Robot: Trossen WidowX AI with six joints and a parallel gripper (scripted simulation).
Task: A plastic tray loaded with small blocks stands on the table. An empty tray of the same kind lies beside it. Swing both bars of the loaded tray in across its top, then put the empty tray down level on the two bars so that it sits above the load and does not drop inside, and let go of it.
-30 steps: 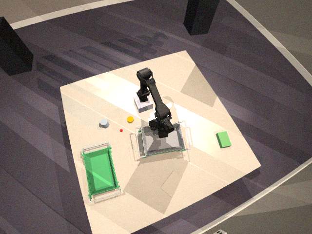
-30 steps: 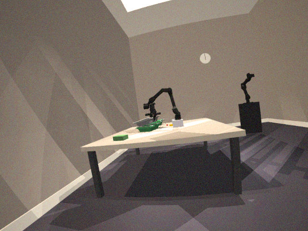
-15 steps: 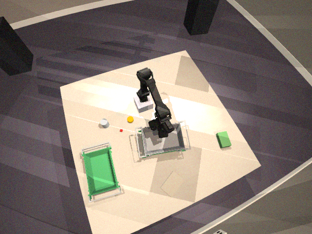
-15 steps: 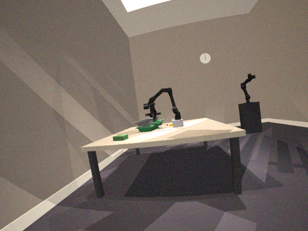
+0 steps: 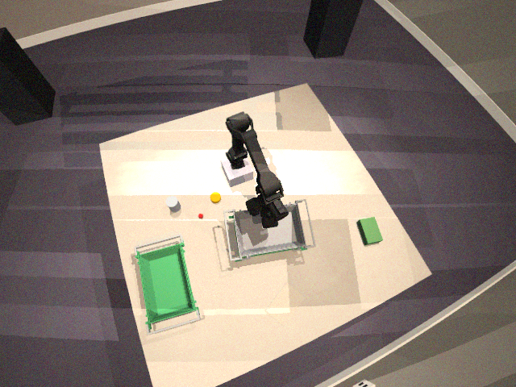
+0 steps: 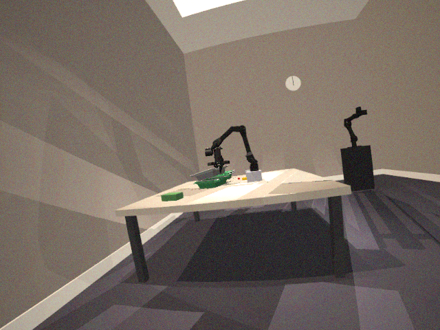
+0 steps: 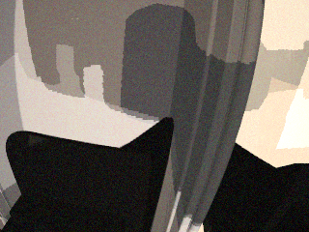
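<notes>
Right now my gripper tip is 80 mm short of the grey tray, 10 mm to the left of it and 20 mm below it. Round my gripper tip: red cube (90 mm behind, 280 mm to the right, 100 mm below); grey cylinder (170 mm behind, 390 mm to the right, 70 mm below); yellow disc (170 mm behind, 190 mm to the right, 90 mm below).
</notes>
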